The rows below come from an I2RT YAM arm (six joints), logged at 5 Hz.
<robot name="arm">
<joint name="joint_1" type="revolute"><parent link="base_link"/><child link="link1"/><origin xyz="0.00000 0.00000 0.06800" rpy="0.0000 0.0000 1.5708"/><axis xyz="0 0 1"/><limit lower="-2.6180" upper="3.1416"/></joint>
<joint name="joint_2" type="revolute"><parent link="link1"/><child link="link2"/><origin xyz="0.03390 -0.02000 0.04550" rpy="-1.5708 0.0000 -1.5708"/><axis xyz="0 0 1"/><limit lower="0.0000" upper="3.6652"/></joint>
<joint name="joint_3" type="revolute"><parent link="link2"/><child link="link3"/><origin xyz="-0.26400 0.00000 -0.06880" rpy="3.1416 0.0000 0.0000"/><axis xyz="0 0 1"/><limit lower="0.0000" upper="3.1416"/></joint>
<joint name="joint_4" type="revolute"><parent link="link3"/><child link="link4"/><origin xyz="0.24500 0.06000 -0.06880" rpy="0.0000 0.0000 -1.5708"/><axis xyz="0 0 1"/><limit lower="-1.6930" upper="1.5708"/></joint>
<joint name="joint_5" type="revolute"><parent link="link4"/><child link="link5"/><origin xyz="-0.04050 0.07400 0.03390" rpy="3.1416 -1.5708 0.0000"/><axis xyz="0 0 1"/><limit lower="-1.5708" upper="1.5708"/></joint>
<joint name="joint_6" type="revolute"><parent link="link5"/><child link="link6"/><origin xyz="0.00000 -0.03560 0.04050" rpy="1.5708 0.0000 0.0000"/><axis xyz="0 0 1"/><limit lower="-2.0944" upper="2.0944"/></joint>
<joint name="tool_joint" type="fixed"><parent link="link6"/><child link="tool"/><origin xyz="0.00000 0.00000 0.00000" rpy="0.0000 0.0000 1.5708"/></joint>
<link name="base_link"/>
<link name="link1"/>
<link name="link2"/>
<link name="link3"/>
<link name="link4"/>
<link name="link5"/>
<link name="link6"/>
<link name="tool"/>
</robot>
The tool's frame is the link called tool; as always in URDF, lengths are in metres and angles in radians.
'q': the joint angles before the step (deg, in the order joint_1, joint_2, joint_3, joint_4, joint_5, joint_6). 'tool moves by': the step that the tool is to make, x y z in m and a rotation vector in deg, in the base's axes. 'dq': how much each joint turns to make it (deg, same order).
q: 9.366, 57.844, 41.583, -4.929, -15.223, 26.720
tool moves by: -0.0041, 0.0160, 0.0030, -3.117, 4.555, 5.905
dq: 3.931, 1.072, 3.446, -8.232, -0.921, -2.886
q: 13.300, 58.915, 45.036, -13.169, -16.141, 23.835
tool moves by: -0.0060, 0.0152, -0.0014, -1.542, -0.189, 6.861
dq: 3.711, 0.039, 0.075, -1.129, -2.081, -2.953
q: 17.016, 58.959, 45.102, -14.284, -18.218, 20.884
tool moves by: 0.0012, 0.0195, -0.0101, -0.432, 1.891, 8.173
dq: 3.848, 2.945, 0.016, 0.285, -3.867, -2.076
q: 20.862, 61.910, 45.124, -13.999, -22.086, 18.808
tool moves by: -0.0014, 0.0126, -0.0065, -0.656, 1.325, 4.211
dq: 2.729, 1.625, -0.007, -0.206, -1.206, -0.942
